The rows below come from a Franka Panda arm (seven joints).
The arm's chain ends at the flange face. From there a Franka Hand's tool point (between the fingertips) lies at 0.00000 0.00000 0.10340 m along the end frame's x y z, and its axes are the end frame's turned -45 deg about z.
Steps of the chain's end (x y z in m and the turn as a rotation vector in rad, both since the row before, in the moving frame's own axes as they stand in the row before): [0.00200 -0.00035 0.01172 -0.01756 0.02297 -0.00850]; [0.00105 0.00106 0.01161 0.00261 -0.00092 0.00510]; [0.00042 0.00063 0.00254 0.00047 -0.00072 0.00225]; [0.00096 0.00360 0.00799 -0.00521 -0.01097 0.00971]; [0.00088 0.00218 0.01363 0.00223 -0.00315 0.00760]
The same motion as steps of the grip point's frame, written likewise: [0.00207 0.00413 0.01168 -0.02866 0.00383 -0.00850]; [0.00012 0.00123 0.01161 0.00250 0.00120 0.00510]; [-0.00017 0.00066 0.00254 0.00084 -0.00018 0.00225]; [-0.00305 0.00280 0.00798 0.00407 -0.01144 0.00971]; [-0.00099 0.00177 0.01363 0.00380 -0.00065 0.00760]
